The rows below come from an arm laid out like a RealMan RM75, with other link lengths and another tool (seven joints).
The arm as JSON. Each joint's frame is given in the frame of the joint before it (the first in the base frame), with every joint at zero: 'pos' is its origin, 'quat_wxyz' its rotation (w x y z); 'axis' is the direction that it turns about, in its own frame. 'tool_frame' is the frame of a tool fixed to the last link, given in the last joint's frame.
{
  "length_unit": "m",
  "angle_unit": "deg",
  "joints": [
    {
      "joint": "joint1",
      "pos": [
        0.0,
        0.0,
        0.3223
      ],
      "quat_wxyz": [
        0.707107,
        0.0,
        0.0,
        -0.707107
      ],
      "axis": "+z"
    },
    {
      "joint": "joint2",
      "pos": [
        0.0,
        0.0,
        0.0
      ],
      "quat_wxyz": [
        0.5,
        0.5,
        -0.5,
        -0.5
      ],
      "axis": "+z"
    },
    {
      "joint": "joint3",
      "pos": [
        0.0,
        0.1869,
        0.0
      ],
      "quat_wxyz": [
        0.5,
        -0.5,
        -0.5,
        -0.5
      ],
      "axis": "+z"
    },
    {
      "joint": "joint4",
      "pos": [
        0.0,
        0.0,
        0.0
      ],
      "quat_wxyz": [
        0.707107,
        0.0,
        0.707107,
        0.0
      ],
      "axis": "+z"
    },
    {
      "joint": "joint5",
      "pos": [
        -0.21,
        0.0,
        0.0
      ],
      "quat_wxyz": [
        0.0,
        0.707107,
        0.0,
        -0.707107
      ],
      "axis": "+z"
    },
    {
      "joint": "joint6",
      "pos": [
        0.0,
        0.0,
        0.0
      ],
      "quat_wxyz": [
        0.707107,
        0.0,
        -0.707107,
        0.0
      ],
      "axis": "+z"
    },
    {
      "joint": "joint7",
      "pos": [
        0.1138,
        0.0,
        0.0
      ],
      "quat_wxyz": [
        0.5,
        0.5,
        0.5,
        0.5
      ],
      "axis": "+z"
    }
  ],
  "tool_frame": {
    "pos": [
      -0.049,
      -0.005,
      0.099
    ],
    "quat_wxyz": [
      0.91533,
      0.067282,
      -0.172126,
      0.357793
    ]
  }
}
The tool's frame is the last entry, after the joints.
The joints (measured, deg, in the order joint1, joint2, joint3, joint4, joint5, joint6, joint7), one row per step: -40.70, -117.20, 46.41, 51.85, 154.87, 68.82, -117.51; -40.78, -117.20, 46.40, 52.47, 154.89, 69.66, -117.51; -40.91, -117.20, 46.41, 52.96, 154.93, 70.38, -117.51; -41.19, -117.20, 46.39, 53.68, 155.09, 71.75, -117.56; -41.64, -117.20, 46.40, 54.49, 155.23, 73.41, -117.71; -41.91, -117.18, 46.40, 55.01, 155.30, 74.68, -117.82; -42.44, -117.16, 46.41, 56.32, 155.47, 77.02, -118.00; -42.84, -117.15, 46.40, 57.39, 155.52, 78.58, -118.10; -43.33, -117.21, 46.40, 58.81, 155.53, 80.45, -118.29; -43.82, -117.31, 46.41, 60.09, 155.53, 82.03, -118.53; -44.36, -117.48, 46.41, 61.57, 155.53, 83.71, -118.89; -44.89, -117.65, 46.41, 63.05, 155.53, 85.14, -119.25; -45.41, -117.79, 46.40, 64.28, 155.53, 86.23, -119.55; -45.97, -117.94, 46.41, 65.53, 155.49, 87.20, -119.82; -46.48, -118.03, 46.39, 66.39, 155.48, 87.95, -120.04; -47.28, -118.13, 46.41, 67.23, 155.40, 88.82, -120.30; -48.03, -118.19, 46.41, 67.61, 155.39, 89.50, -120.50; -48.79, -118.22, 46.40, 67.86, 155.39, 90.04, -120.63; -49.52, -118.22, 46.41, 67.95, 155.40, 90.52, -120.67; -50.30, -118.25, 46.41, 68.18, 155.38, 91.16, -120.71
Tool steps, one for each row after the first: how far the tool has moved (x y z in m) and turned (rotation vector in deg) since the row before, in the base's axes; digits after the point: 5 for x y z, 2 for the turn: 0.00233, -0.00024, 0.00122, -0.34, -0.03, -0.24; 0.00224, -0.00009, 0.00089, -0.34, 0.00, -0.25; 0.00368, -0.00091, 0.00102, -0.76, -0.03, -0.28; 0.00522, -0.00088, 0.00085, -0.95, -0.11, -0.36; 0.00329, -0.00136, 0.00039, -0.77, -0.12, -0.14; 0.00693, -0.00146, 0.00217, -1.20, -0.06, -0.52; 0.00550, -0.00022, 0.00216, -0.65, -0.03, -0.54; 0.00729, -0.00018, 0.00246, -0.71, -0.09, -0.70; 0.00696, 0.00006, 0.00196, -0.56, -0.10, -0.65; 0.00791, 0.00003, 0.00205, -0.51, -0.15, -0.69; 0.00772, 0.00061, 0.00238, -0.28, -0.09, -0.75; 0.00686, 0.00099, 0.00212, -0.13, -0.06, -0.72; 0.00730, 0.00146, 0.00217, -0.03, -0.05, -0.85; 0.00571, 0.00107, 0.00155, -0.07, -0.04, -0.64; 0.00785, 0.00152, 0.00106, -0.22, -0.11, -0.89; 0.00602, 0.00089, 0.00007, -0.35, -0.09, -0.62; 0.00564, 0.00114, 0.00005, -0.31, -0.05, -0.64; 0.00494, 0.00094, -0.00022, -0.38, 0.00, -0.61; 0.00573, 0.00071, -0.00013, -0.45, -0.02, -0.71
